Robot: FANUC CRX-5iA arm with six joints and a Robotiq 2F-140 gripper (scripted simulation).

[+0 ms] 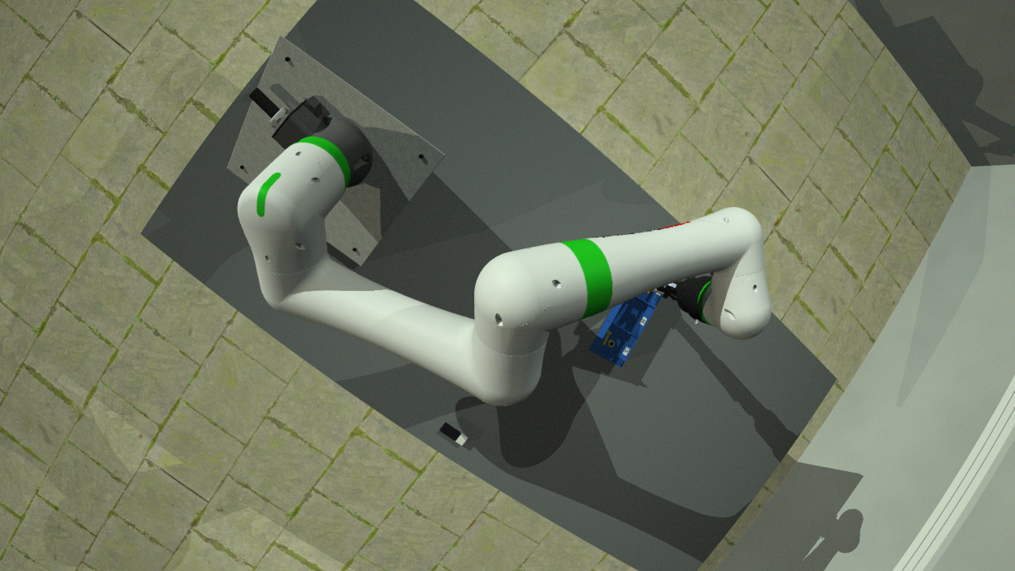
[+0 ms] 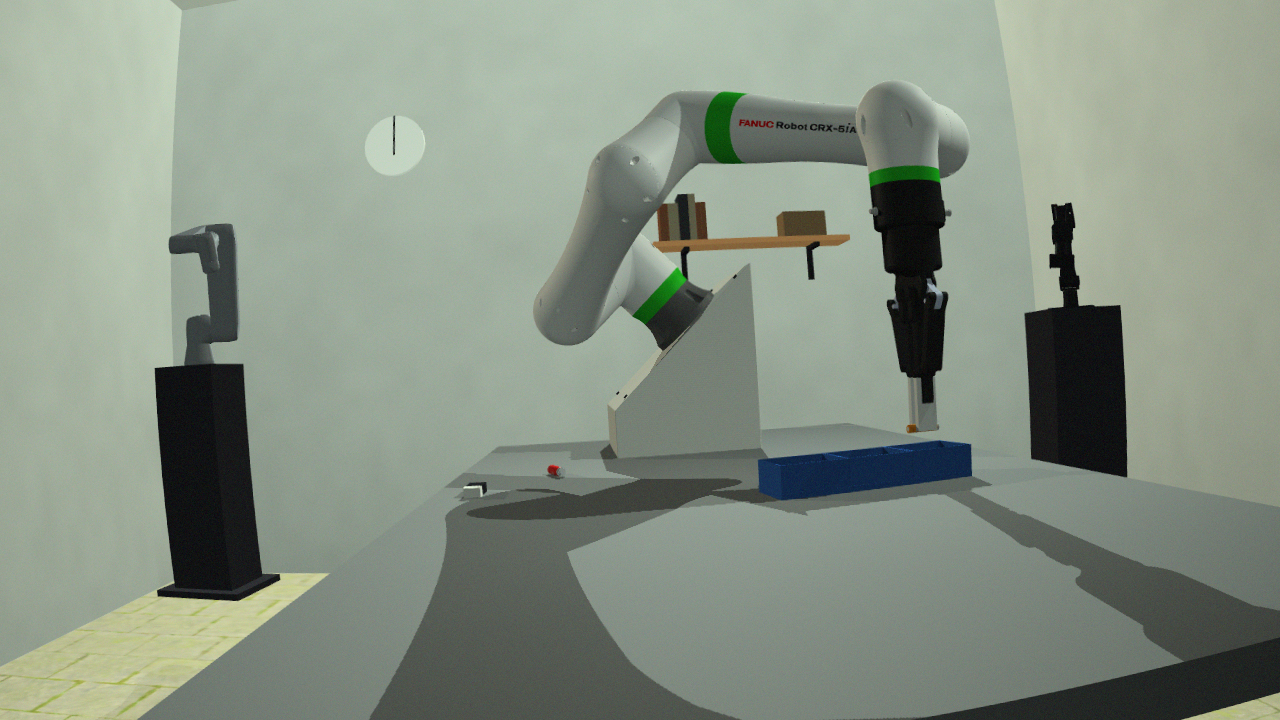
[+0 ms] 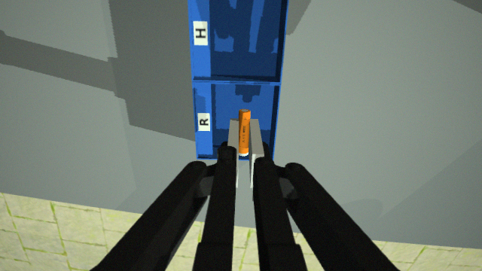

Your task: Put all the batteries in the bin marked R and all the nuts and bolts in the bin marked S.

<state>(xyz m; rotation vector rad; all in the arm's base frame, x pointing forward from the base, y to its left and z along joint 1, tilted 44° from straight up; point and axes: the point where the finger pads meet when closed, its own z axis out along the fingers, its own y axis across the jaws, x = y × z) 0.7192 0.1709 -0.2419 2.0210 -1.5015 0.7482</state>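
Now: the red battery 29 cm behind my hand, 50 cm to the right of it and 8 cm below it. The rest, counted from my hand: orange battery (3 cm below); yellow bolt (2 cm ahead, 16 cm to the right, 8 cm below); blue three-compartment bin (3 cm ahead, 8 cm to the right, 7 cm below).
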